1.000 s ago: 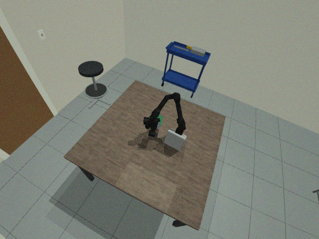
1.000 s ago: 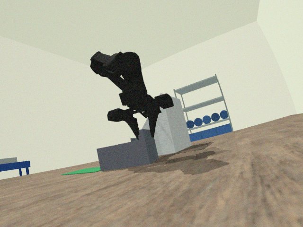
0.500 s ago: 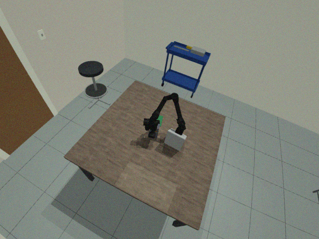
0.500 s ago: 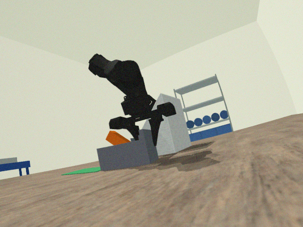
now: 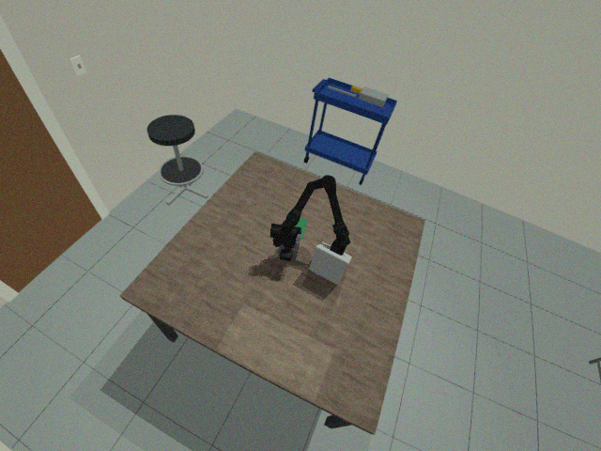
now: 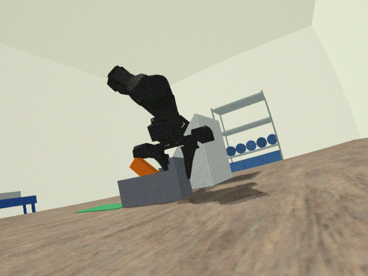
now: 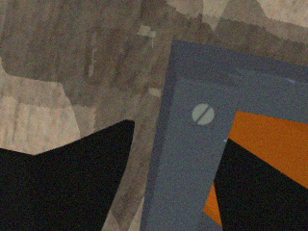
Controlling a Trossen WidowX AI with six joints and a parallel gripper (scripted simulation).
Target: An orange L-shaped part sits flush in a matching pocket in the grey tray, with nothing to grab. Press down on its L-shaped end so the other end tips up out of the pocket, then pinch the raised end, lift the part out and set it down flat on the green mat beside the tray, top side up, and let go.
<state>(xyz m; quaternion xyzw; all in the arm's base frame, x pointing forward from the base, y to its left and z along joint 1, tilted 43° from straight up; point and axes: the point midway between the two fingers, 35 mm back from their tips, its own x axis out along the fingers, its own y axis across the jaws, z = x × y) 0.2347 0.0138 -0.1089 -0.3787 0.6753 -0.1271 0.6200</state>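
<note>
Right now my gripper tip is 5 cm to the left of the orange L-shaped part, 1 cm below it and 1 cm short of it. Also, from my gripper tip: green mat: 21 cm to the right, 7 cm ahead, 5 cm below.
</note>
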